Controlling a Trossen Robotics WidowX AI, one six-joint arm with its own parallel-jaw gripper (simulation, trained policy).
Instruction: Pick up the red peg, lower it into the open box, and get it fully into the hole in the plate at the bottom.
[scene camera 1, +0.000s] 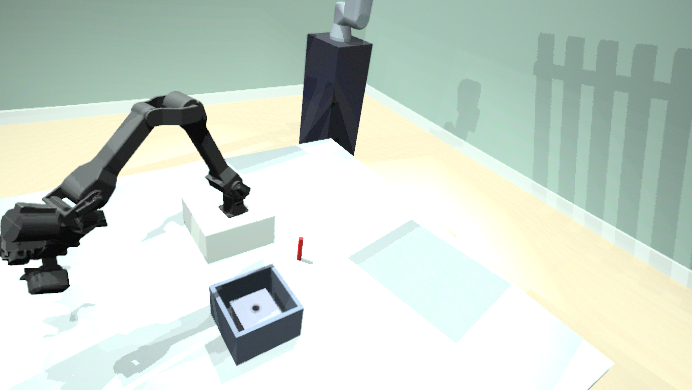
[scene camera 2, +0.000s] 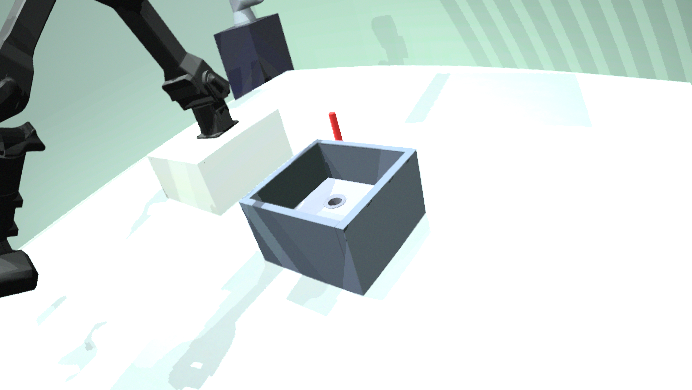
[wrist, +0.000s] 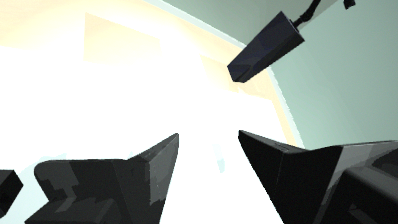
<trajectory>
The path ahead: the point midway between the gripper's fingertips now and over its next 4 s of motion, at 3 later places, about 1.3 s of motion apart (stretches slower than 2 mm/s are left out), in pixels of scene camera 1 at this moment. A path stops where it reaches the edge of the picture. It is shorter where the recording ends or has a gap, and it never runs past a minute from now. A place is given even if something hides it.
My gripper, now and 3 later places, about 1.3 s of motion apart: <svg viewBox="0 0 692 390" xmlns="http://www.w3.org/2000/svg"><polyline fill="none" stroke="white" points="20,265 274,262 293,232 291,251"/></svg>
</trajectory>
